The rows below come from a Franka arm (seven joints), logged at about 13 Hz.
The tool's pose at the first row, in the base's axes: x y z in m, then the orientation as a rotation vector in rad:
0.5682, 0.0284, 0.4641, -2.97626, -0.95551, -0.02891
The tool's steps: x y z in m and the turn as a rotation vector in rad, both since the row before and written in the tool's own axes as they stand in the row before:
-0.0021, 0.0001, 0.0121, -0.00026, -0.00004, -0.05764
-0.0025, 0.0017, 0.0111, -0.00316, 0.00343, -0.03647
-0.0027, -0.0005, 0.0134, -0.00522, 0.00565, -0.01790
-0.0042, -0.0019, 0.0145, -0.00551, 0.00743, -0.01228
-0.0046, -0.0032, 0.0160, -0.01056, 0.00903, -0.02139
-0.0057, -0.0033, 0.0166, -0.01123, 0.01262, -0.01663
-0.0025, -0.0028, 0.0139, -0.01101, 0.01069, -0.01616
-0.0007, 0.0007, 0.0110, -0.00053, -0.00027, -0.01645
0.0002, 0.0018, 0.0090, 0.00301, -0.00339, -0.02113
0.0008, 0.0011, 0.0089, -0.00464, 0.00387, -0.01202
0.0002, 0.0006, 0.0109, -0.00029, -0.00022, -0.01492
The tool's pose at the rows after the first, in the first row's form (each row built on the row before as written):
0.5667, 0.0273, 0.4520, -2.94824, -1.04114, -0.02967
0.5660, 0.0246, 0.4408, -2.93077, -1.09539, -0.03681
0.5639, 0.0235, 0.4273, -2.92366, -1.12253, -0.04817
0.5599, 0.0224, 0.4127, -2.91901, -1.14123, -0.06227
0.5549, 0.0220, 0.3965, 2.91248, 1.17445, 0.08176
0.5493, 0.0207, 0.3796, 2.89635, 1.19580, 0.10652
0.5465, 0.0212, 0.3655, 2.87982, 1.21603, 0.12823
0.5474, 0.0204, 0.3545, 2.86858, 1.23914, 0.12794
0.5496, 0.0195, 0.3456, 2.85607, 1.26975, 0.12099
0.5516, 0.0195, 0.3368, 2.84527, 1.28537, 0.12920
0.5531, 0.0195, 0.3260, 2.83474, 1.30614, 0.12883

